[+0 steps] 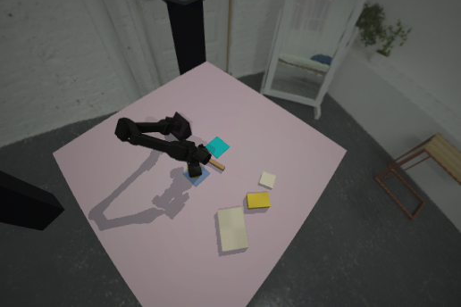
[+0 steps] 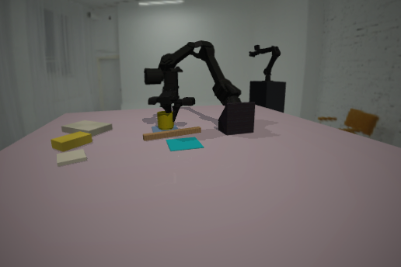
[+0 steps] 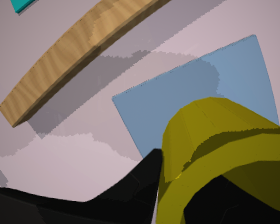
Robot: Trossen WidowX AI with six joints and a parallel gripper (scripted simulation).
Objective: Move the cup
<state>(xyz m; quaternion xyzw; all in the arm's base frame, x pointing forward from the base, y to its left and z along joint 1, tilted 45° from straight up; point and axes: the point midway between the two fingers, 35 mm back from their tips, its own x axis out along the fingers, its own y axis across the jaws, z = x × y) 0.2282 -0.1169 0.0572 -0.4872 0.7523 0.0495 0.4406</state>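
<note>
My gripper tip is 30 mm short of the blue pad, 20 mm to the left of it and 40 mm above it. Also, from my gripper tip: wooden bar (20 mm ahead, 80 mm to the left, 30 mm below); yellow cup (20 mm ahead, 20 mm to the right); cyan pad (20 mm ahead, 180 mm to the left, 40 mm below).
</note>
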